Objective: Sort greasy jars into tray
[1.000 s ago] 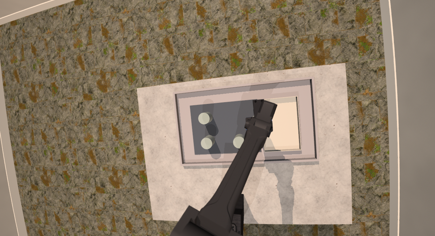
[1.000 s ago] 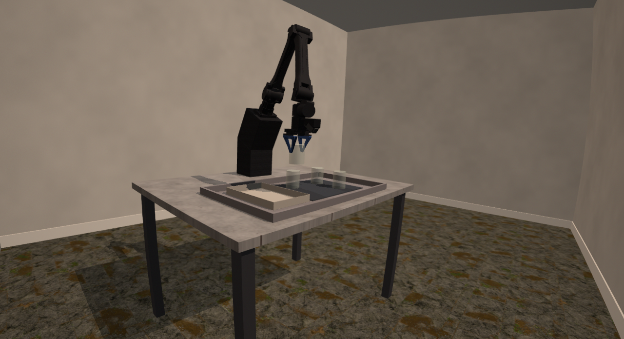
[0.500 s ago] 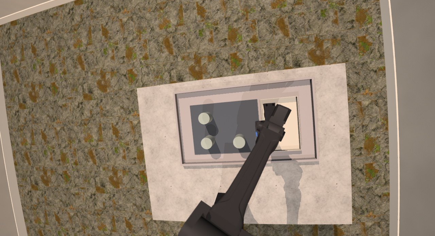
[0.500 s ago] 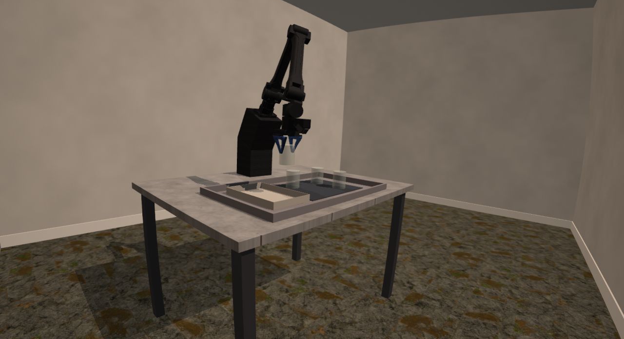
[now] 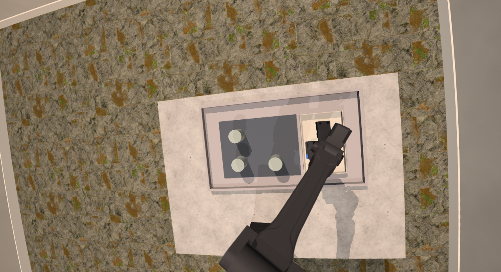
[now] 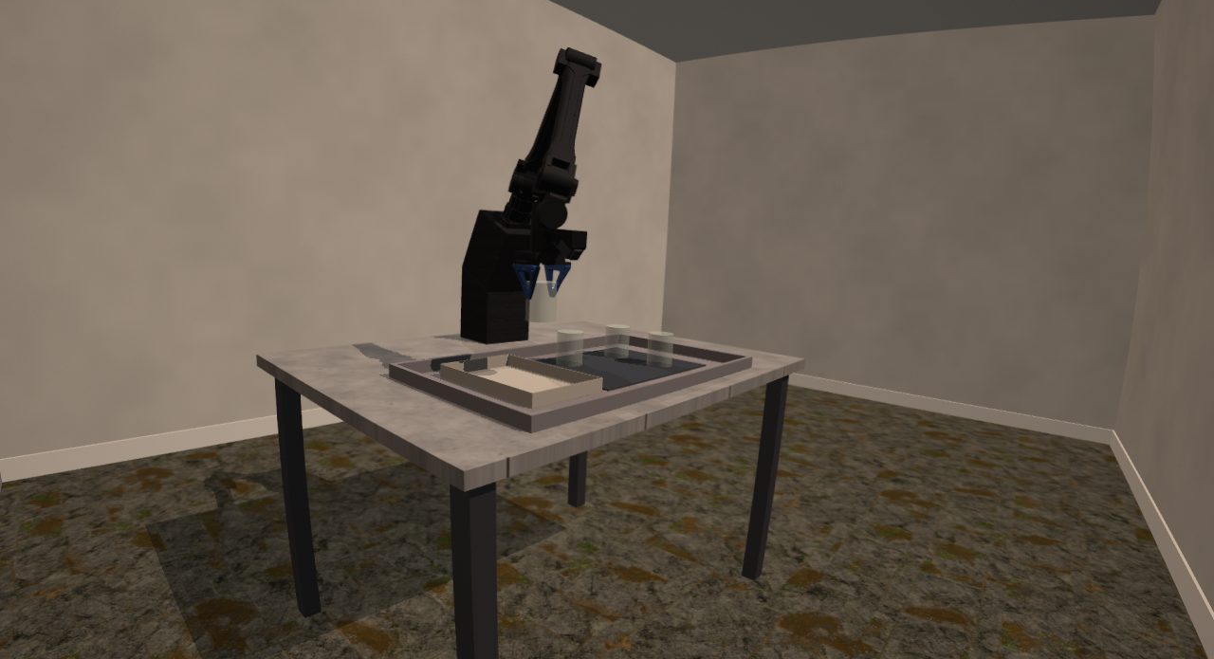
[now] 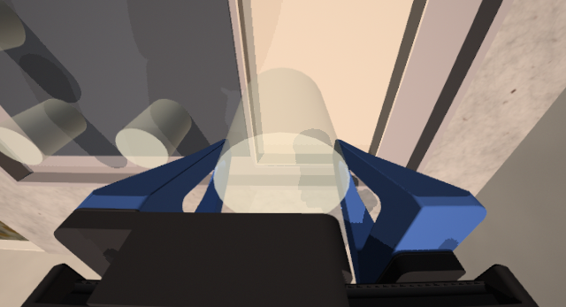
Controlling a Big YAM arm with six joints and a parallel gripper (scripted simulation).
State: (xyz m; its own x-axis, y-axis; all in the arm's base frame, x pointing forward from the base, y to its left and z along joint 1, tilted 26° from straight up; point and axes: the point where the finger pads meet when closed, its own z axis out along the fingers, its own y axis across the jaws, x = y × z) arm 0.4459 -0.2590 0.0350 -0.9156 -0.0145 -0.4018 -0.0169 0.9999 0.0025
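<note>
The cream tray lies 180 mm below my hand, 50 mm to the right of it and 10 mm behind it. The rest, counted from my hand: dark grey mat: 270 mm to the left, 190 mm below, 20 mm behind.
</note>
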